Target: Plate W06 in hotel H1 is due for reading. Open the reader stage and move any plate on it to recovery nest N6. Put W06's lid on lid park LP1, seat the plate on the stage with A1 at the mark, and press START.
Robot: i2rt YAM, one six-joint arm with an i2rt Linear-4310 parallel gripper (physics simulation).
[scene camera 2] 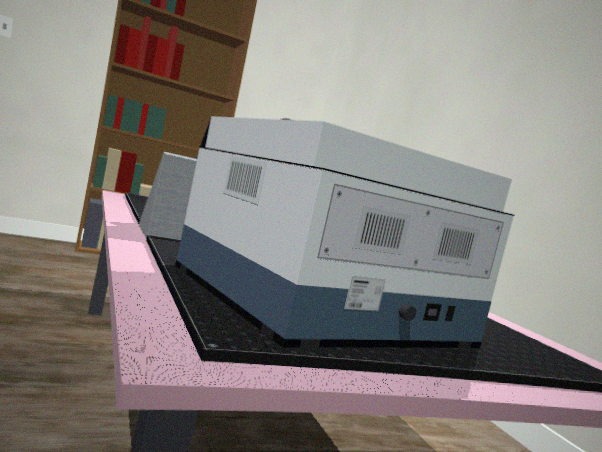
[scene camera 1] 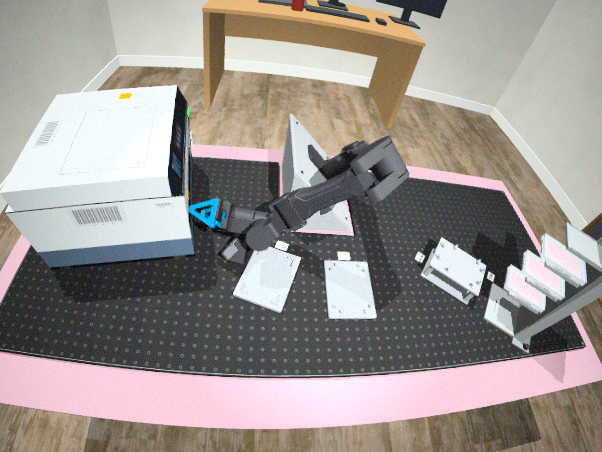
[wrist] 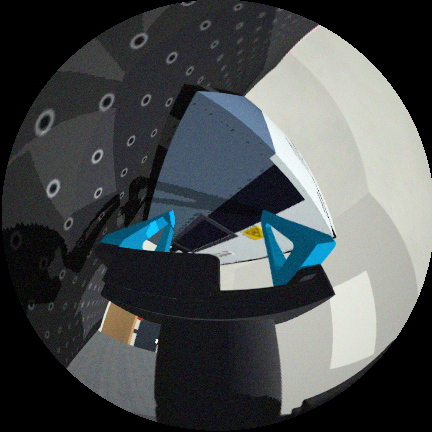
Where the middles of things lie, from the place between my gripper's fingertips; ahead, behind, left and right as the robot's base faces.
Now: the recovery nest N6 [scene camera 1: 267,278] 12 cm ahead of my hand, 20 cm to the left of it and 8 cm below it.
